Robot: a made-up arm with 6 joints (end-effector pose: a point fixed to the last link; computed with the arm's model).
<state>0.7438 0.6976 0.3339 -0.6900 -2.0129 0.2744</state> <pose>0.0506 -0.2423 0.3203 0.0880 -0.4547 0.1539 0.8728</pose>
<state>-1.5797 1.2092 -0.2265 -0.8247 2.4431 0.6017</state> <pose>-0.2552 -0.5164 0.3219 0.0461 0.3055 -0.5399 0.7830</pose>
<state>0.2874 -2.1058 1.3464 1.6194 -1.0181 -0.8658</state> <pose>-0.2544 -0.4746 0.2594 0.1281 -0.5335 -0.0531 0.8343</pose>
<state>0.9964 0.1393 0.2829 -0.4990 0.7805 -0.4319</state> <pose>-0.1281 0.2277 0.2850 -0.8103 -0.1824 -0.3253 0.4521</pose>
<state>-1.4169 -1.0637 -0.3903 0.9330 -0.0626 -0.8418</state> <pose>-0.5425 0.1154 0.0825 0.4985 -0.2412 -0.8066 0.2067</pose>
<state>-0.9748 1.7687 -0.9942 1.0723 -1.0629 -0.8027</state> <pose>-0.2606 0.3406 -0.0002 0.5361 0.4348 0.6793 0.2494</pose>
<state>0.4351 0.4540 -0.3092 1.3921 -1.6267 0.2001</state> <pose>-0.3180 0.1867 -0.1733 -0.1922 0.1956 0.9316 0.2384</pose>
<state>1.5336 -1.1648 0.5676 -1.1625 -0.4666 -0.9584</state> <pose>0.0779 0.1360 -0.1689 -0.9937 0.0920 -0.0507 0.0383</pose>
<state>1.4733 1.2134 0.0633 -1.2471 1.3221 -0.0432</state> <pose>-0.1963 0.1967 0.2629 -0.6046 -0.2476 -0.7536 0.0732</pose>
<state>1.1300 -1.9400 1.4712 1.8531 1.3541 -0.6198</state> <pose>-0.0628 -0.0763 0.3772 0.3642 -0.2407 0.8091 0.3934</pose>
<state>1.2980 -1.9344 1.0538 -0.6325 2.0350 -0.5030</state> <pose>-0.0473 0.1171 -0.1884 -0.2455 0.4912 0.5543 0.6256</pose>
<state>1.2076 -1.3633 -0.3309 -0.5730 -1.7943 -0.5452</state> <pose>-0.2895 0.2461 0.1833 -0.7876 -0.2804 -0.5463 0.0508</pose>
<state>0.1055 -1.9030 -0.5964 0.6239 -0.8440 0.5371</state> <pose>-0.5074 -0.3296 0.1293 -0.1003 0.2137 -0.6485 0.7237</pose>
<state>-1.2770 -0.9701 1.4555 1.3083 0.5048 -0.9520</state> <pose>-0.2875 -0.5108 0.2460 0.4417 -0.6214 -0.0620 0.6442</pose>
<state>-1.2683 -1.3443 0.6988 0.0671 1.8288 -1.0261</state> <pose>-0.0585 -0.3858 0.4496 0.6530 -0.5902 0.4116 0.2363</pose>
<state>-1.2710 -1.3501 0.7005 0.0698 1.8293 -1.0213</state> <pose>-0.0595 -0.3875 0.4488 0.6521 -0.5924 0.4108 0.2344</pose>
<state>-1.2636 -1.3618 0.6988 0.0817 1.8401 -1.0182</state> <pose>-0.0638 -0.3876 0.4501 0.6479 -0.5978 0.4150 0.2253</pose>
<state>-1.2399 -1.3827 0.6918 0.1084 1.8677 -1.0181</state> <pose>-0.0737 -0.3851 0.4546 0.6380 -0.6073 0.4271 0.2043</pose>
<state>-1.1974 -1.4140 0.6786 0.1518 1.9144 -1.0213</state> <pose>-0.0901 -0.3796 0.4620 0.6211 -0.6200 0.4485 0.1695</pose>
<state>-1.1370 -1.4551 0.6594 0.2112 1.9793 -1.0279</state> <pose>-0.1134 -0.3709 0.4705 0.5968 -0.6328 0.4785 0.1204</pose>
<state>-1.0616 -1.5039 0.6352 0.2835 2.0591 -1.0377</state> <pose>-0.1428 -0.3597 0.4777 0.5652 -0.6417 0.5150 0.0591</pose>
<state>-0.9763 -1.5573 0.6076 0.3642 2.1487 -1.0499</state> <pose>-0.1765 -0.3473 0.4806 -0.5279 0.6436 -0.5540 0.0109</pose>
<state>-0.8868 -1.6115 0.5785 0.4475 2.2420 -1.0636</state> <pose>-0.2118 -0.3353 0.4776 -0.4875 0.6369 -0.5914 0.0841</pose>
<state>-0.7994 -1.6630 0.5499 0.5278 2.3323 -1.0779</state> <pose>-0.2453 -0.3253 0.4684 -0.4469 0.6228 -0.6233 0.1549</pose>
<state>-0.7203 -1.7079 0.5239 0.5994 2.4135 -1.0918</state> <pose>-0.2744 -0.3180 0.4553 -0.4096 0.6045 -0.6477 0.2175</pose>
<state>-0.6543 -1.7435 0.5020 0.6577 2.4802 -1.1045</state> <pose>-0.2971 -0.3133 0.4411 -0.3785 0.5857 -0.6648 0.2677</pose>
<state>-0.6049 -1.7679 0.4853 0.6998 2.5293 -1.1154</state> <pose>-0.3131 -0.3104 0.4291 -0.3555 0.5698 -0.6759 0.3035</pose>
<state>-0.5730 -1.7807 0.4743 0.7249 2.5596 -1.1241</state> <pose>-0.3230 -0.3084 0.4215 -0.3414 0.5587 -0.6827 0.3244</pose>
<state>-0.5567 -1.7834 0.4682 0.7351 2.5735 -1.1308</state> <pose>-0.3280 -0.3065 0.4186 -0.3350 0.5525 -0.6869 0.3327</pose>
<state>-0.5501 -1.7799 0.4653 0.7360 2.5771 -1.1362</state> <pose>-0.3299 -0.3047 0.4189 -0.3336 0.5495 -0.6897 0.3333</pose>
